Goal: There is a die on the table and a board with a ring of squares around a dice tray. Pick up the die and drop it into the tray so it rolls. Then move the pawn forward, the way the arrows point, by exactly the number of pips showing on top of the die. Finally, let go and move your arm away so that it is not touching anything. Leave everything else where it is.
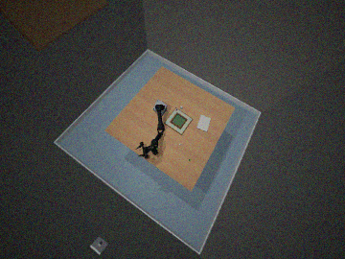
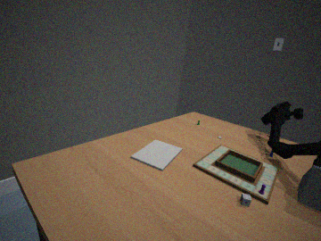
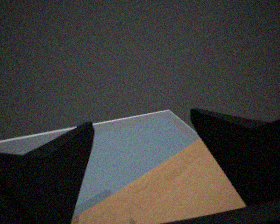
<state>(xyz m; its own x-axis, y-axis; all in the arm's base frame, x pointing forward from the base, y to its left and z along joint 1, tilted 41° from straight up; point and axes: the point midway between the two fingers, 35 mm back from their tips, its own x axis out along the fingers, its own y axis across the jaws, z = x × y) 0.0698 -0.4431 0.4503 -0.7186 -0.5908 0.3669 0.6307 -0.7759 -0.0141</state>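
Now: the white die 830 mm to the left of my gripper tip, 170 mm ahead of it and 150 mm below it. Round my gripper tip: blue pawn: 380 mm to the left, 150 mm below, 110 mm ahead; green pawn: 580 mm ahead, 230 mm to the left, 150 mm below; small white object: 390 mm ahead, 350 mm to the left, 160 mm below.
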